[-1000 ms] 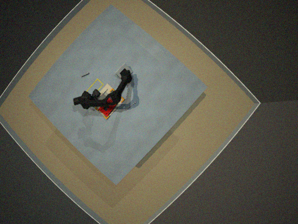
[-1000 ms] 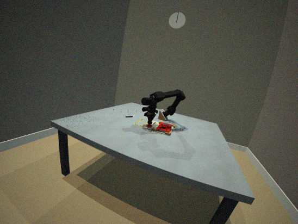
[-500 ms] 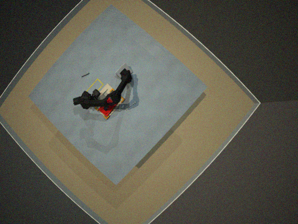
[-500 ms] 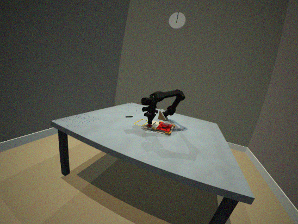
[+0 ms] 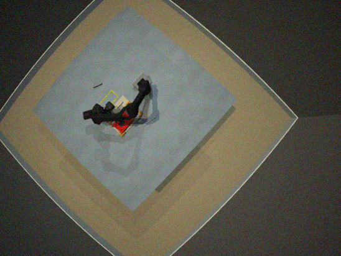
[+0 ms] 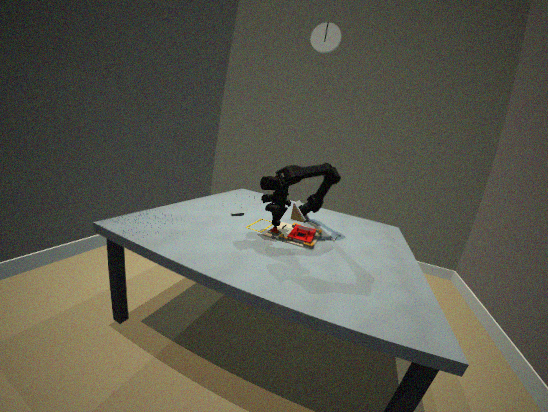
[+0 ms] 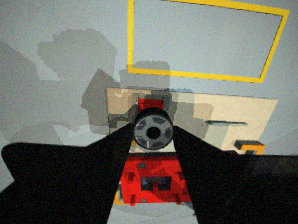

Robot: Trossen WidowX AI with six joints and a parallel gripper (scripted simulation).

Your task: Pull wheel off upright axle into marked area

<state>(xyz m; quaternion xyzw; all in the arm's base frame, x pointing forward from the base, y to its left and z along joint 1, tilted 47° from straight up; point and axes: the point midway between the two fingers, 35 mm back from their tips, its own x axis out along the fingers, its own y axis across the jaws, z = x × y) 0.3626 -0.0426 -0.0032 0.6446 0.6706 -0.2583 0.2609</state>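
The thin upright axle is 2 cm below my gripper tip. Also, from my gripper tip: light piece: 27 cm to the left, 19 cm behind, 5 cm below; then wheel: right at my gripper tip; then beige base plate: 10 cm to the left, 6 cm behind, 4 cm below.
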